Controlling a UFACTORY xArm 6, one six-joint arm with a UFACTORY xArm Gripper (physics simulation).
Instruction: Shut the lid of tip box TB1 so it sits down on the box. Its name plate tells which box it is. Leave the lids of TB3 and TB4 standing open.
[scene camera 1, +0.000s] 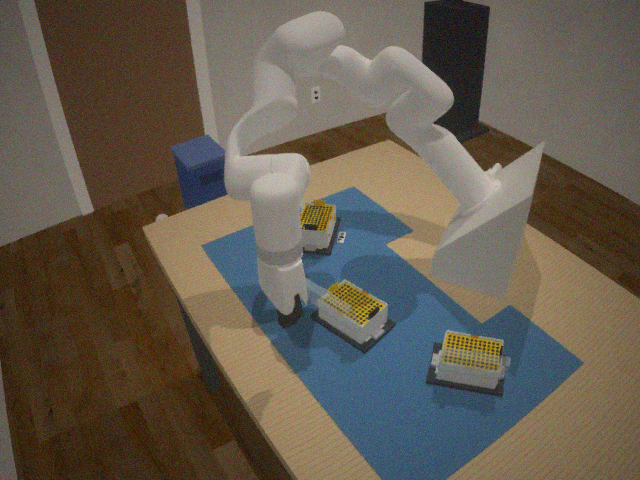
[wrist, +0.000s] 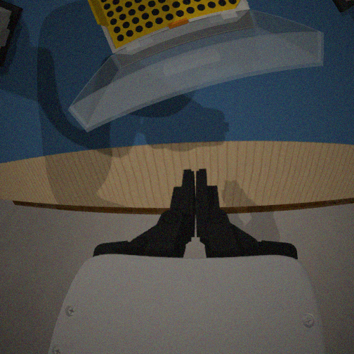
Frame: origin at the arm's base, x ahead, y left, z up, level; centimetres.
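Where they show: gripper, fingertip midpoint: (scene camera 1: 287, 323); arm's base at its link origin: (scene camera 1: 481, 199).
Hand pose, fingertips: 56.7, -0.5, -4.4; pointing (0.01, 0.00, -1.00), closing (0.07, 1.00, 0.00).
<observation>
Things, the pixels of their top centre, and the offset from my fingertips, as dx, dy, dz. "spot": a spot on its surface instead. Level surfaces: height alone.
- Tip box TB1 at a spot on its surface: (scene camera 1: 343, 319) spot: -9.7, +4.5, -1.7
- TB4 at its top centre: (scene camera 1: 319, 215) -29.5, -29.2, -4.2
- TB3 at a spot on its surface: (scene camera 1: 467, 374) spot: -19.7, +28.5, -4.3
- blue mat at its surface level: dz -10.8
- small plate at a spot on its surface: (scene camera 1: 341, 237) spot: -33.0, -24.9, -10.6
Tip box TB1 (scene camera 1: 343, 319) (wrist: 165, 19), the middle box, holds a yellow tip rack; its name plate is out of the wrist view. Its clear lid (scene camera 1: 316, 290) (wrist: 200, 72) stands open, leaning outward on the side facing the gripper. My gripper (scene camera 1: 287, 319) (wrist: 195, 184) is shut and empty, with its fingertips pointing down beyond the lid's outer edge; a gap shows between them in the wrist view. TB4 (scene camera 1: 319, 238) is the back box, its lid hidden behind the arm. TB3 (scene camera 1: 467, 374) is the box at the right; its clear lid is hard to make out.
The boxes stand on dark bases on a blue mat (scene camera 1: 382, 392) (wrist: 280, 110). The wooden table's edge (wrist: 120, 210) runs below the fingers in the wrist view. A small plate (scene camera 1: 341, 237) lies beside TB4. The arm's pale wedge-shaped mount (scene camera 1: 491, 237) stands behind the mat.
</observation>
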